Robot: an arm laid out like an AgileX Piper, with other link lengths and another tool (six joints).
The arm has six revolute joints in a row. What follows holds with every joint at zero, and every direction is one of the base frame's. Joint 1 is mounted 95.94 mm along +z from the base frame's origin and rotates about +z. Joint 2 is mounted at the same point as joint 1 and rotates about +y. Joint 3 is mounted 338.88 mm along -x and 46.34 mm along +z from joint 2 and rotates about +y. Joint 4 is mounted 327.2 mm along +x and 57.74 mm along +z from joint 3 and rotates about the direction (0.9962, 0, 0.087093). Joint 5 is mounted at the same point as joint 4 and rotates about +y. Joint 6 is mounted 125.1 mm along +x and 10.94 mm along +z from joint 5 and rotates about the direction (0.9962, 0, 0.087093). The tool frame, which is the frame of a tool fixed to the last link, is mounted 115.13 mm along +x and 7 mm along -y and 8 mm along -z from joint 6; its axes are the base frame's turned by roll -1.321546, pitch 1.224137 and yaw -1.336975 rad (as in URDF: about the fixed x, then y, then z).
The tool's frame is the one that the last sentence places.
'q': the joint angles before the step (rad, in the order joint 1, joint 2, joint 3, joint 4, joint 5, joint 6). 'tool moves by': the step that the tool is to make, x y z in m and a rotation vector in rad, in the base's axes. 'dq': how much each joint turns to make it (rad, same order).
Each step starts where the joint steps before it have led.
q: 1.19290 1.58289 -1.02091 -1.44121 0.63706 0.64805
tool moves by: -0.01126 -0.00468 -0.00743 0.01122 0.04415 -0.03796
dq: 0.02623 -0.00562 0.00501 0.06938 0.03689 0.00026
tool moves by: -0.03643 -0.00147 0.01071 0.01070 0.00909 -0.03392
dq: 0.10604 -0.03325 -0.00003 0.06935 0.12299 0.00430
